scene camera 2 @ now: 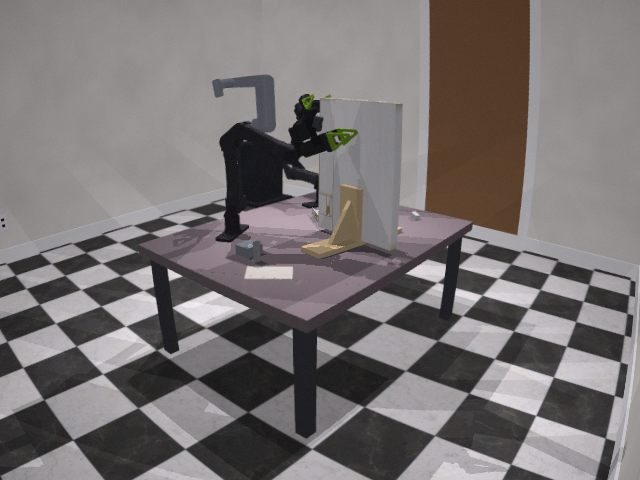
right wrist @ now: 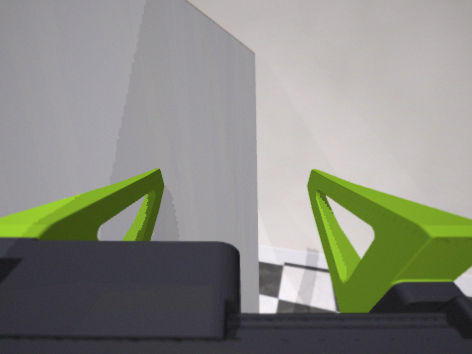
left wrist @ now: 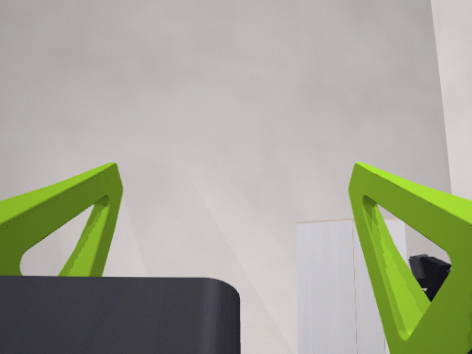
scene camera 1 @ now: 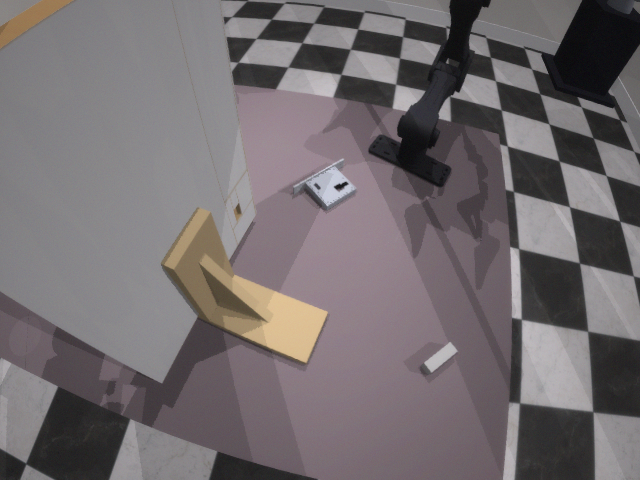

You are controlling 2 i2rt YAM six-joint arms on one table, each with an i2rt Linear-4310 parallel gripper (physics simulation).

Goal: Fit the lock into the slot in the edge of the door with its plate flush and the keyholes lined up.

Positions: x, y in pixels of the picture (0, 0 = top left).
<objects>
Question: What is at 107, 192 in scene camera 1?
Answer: A white door.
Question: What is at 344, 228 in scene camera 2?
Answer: A tan wooden bracket.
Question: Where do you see a tan wooden bracket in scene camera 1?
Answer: At 197, 262
</objects>
